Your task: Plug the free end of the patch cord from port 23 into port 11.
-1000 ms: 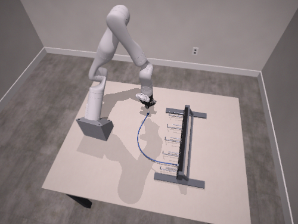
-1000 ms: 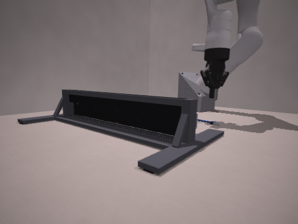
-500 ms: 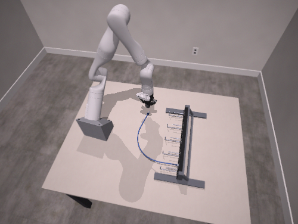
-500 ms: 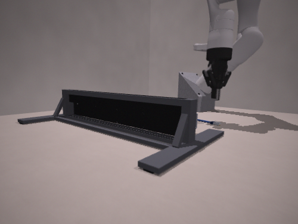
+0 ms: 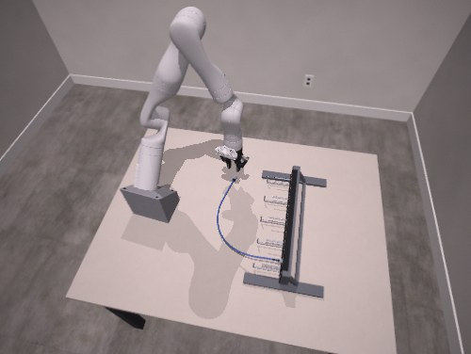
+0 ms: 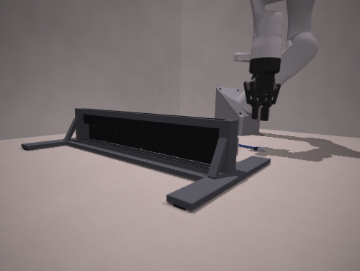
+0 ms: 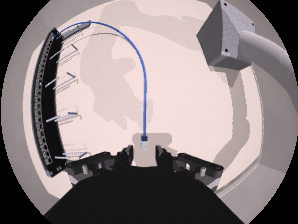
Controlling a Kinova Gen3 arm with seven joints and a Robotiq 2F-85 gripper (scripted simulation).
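The plug is 10 mm to the left of my hand and 90 mm below it.
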